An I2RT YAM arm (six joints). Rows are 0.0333 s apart.
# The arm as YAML. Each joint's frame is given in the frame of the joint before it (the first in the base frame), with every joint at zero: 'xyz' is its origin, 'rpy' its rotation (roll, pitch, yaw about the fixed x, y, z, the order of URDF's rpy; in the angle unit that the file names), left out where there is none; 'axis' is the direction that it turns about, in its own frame. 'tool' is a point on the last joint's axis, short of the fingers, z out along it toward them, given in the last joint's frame.
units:
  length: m
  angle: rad
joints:
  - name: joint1
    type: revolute
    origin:
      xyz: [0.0, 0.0, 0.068]
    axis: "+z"
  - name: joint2
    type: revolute
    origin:
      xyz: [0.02, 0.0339, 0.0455]
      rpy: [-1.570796, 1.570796, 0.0]
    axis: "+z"
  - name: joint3
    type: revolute
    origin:
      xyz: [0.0, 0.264, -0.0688]
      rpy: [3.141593, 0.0, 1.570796]
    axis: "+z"
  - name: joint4
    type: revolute
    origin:
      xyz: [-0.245, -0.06, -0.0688]
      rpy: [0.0, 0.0, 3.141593]
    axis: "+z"
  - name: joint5
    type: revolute
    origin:
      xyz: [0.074, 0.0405, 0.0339]
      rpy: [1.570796, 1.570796, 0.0]
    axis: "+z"
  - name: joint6
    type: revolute
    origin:
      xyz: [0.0, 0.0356, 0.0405]
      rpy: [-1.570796, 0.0, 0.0]
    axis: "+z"
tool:
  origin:
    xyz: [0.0, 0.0, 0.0]
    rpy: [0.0, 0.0, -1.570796]
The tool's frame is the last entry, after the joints.
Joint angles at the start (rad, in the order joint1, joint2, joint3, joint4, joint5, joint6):
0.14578, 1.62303, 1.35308, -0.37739, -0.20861, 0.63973
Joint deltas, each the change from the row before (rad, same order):
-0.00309, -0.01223, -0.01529, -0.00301, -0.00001, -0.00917
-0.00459, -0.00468, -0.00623, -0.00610, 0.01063, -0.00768
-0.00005, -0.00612, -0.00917, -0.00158, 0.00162, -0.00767
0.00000, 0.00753, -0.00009, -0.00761, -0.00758, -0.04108
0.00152, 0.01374, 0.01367, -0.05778, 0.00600, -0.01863
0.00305, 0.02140, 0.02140, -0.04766, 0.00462, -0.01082
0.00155, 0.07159, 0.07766, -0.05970, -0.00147, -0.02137
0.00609, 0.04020, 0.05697, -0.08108, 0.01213, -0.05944
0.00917, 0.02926, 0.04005, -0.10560, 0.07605, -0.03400
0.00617, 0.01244, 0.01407, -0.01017, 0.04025, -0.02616
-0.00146, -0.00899, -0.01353, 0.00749, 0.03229, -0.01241
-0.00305, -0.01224, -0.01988, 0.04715, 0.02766, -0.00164
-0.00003, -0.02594, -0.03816, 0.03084, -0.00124, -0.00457
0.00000, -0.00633, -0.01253, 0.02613, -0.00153, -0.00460
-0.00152, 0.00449, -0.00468, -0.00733, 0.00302, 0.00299
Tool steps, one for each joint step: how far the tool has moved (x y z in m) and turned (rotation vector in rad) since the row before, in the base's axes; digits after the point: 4 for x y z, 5 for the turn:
-0.0034, -0.0017, -0.0011, -0.00766, 0.00310, 0.00235
-0.0014, -0.0023, -0.0011, -0.01318, 0.00430, -0.00841
-0.0019, -0.0003, -0.0011, -0.00729, 0.00214, 0.00331
0.0008, 0.0004, -0.0032, -0.02746, 0.00331, 0.03103
-0.0005, 0.0003, -0.0050, -0.02508, 0.05115, 0.00887
0.0019, 0.0012, -0.0041, -0.01716, 0.04358, 0.00704
0.0143, 0.0027, -0.0045, -0.02028, 0.04709, 0.01780
0.0049, 0.0027, -0.0021, -0.05413, 0.04569, 0.04300
-0.0008, 0.0008, -0.0051, -0.09437, 0.07621, -0.00756
0.0023, 0.0014, -0.0009, -0.04833, -0.00156, 0.00652
-0.0017, -0.0020, -0.0005, -0.03286, -0.00909, -0.00826
0.0008, -0.0021, 0.0011, -0.01724, -0.04290, -0.01698
-0.0051, -0.0008, -0.0006, 0.00139, -0.01867, 0.00442
0.0000, 0.0001, 0.0000, 0.00173, -0.01995, 0.00461
-0.0003, -0.0007, -0.0036, -0.00328, 0.01621, -0.00572

